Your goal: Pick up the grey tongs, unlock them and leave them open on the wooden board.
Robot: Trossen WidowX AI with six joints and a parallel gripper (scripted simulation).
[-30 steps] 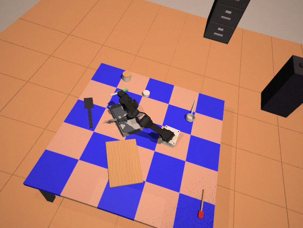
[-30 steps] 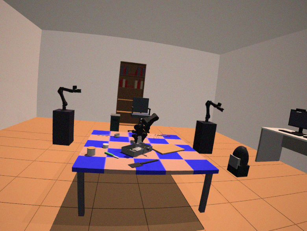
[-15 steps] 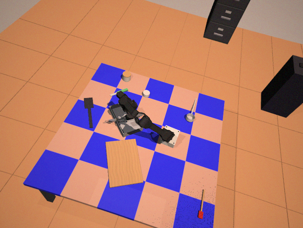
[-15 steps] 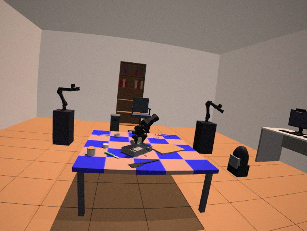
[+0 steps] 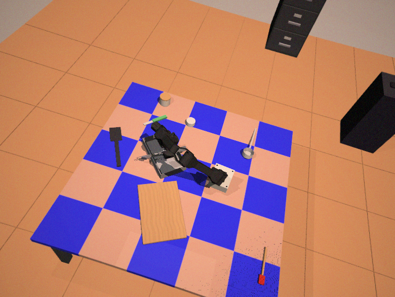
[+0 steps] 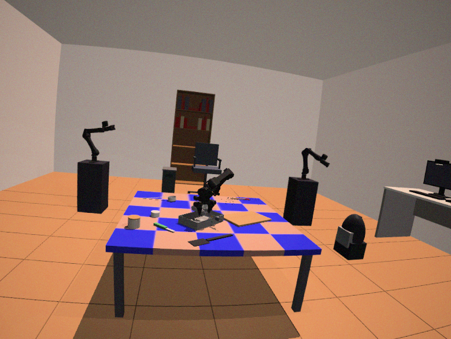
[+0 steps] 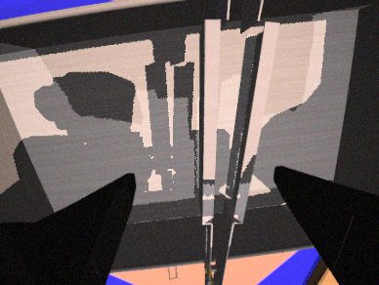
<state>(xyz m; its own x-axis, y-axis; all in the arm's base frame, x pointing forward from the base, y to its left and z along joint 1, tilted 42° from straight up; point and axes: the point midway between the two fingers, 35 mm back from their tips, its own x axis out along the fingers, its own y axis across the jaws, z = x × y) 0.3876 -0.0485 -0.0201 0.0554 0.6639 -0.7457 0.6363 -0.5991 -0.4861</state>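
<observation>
The dark grey roasting tin is 10 mm to the right of my gripper tip and 30 mm below it. Also, from my gripper tip: black spatula (320 mm ahead, 10 mm to the left, 60 mm below); then white cylinder (70 mm behind, 360 mm to the right, 40 mm below); then wooden board (120 mm behind, 350 mm to the left, 50 mm below).
</observation>
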